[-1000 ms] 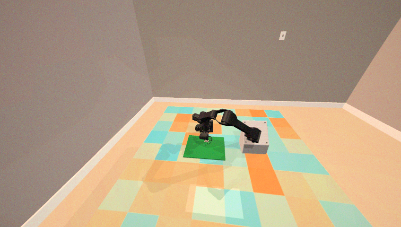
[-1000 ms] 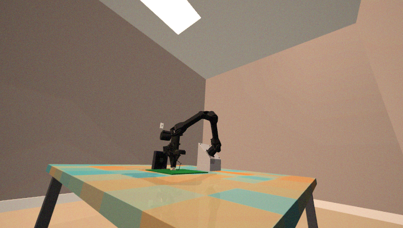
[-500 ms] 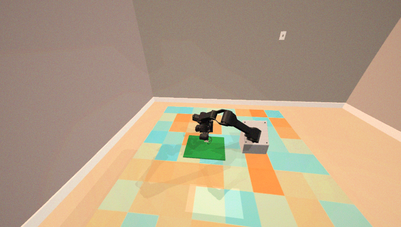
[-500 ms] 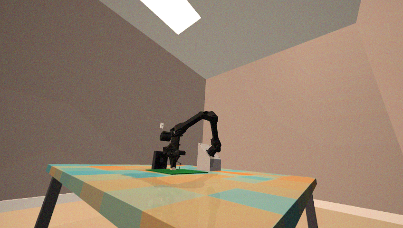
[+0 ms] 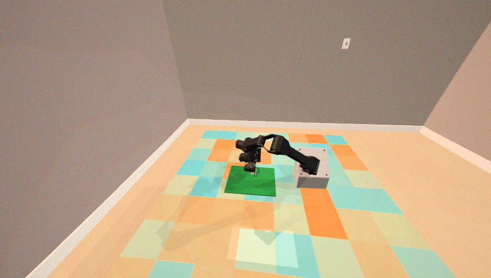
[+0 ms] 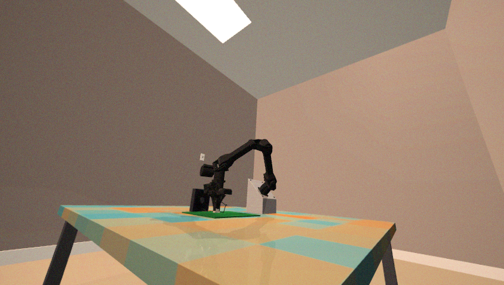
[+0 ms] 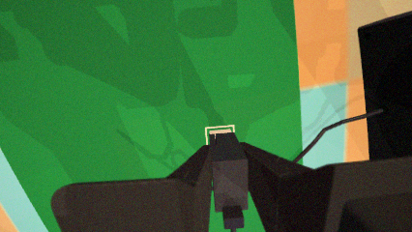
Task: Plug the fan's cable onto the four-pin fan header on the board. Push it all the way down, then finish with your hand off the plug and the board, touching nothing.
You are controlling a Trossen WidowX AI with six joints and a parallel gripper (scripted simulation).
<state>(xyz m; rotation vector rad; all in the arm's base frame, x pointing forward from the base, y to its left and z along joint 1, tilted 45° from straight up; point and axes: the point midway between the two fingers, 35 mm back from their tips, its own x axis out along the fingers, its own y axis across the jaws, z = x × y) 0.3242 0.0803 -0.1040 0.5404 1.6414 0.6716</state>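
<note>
Now: gripper tip 1 cm past the black plug and 1 cm below it. From my gripper tip the other things lie so: green board (1 cm behind, 6 cm to the left, 4 cm below); black fan (2 cm ahead, 12 cm to the right, 4 cm above).
</note>
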